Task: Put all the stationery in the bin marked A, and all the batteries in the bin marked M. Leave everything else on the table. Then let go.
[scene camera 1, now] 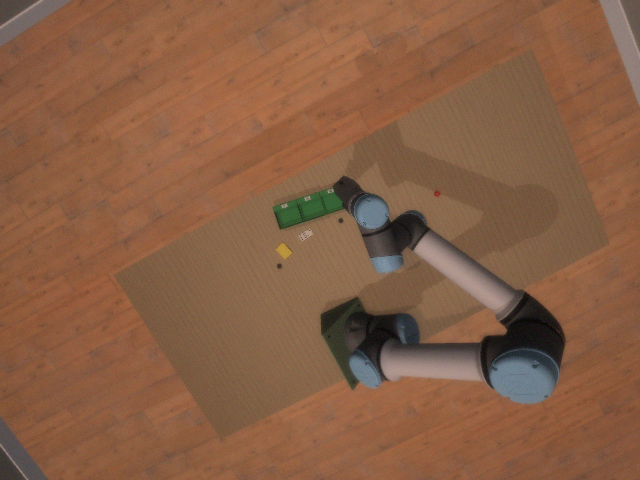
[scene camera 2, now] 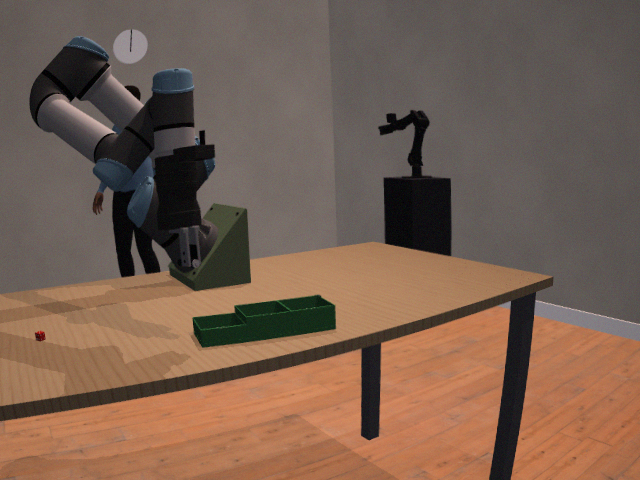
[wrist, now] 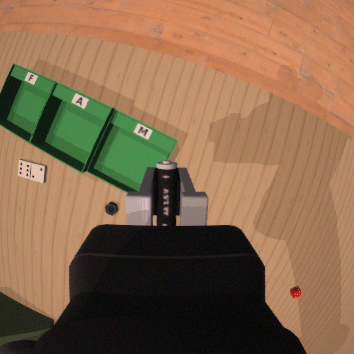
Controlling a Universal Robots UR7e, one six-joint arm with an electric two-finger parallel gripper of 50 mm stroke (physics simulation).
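Frame: origin at the arm's base, x ahead, y left, z up, level; centimetres.
Seen in the pictures: gripper, fingertip midpoint: [scene camera 2: 191,265] [wrist: 166,181]; arm's base at its link origin: [scene camera 1: 358,333].
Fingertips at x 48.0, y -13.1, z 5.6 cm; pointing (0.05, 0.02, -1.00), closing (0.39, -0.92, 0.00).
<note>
Offsets run from my fingertips to a thing's middle. "*": to the spot under its first point.
My gripper [scene camera 2: 189,258] [wrist: 166,181] is shut on a black AA battery @(dx -0.8, dy -0.4, dz +0.3 cm) [scene camera 2: 195,263] [wrist: 166,187], with its silver end showing past the fingertips. It holds the battery above the table, near the right end of the bin marked M [wrist: 131,155] in the wrist view. The bin marked A @(* dx +0.1, dy +12.1, dz -13.3 cm) [scene camera 1: 311,205] [wrist: 75,132] is the middle compartment of the green tray; no objects show in the visible parts of A and M. A flat yellow square @(* dx -11.7, dy +27.8, dz -13.1 cm) [scene camera 1: 283,251], possibly a sticky-note pad, lies on the table in scene camera 1. No other battery can be made out.
Bin F @(* dx +0.2, dy +21.3, dz -13.4 cm) [scene camera 1: 287,214] [wrist: 30,105] is the tray's other end. A white domino @(dx -9.1, dy +18.0, dz -13.7 cm) [scene camera 1: 305,234] [wrist: 32,171] and a dark hex nut @(dx -9.0, dy +4.3, dz -13.6 cm) [scene camera 1: 340,220] [wrist: 111,208] lie beside the tray. A small dark object @(dx -16.3, dy +31.4, dz -13.6 cm) [scene camera 1: 279,266] is near the yellow square. A red die @(dx -12.6, dy -31.3, dz -13.3 cm) [scene camera 1: 436,193] [scene camera 2: 40,335] [wrist: 295,292] lies farther off.
</note>
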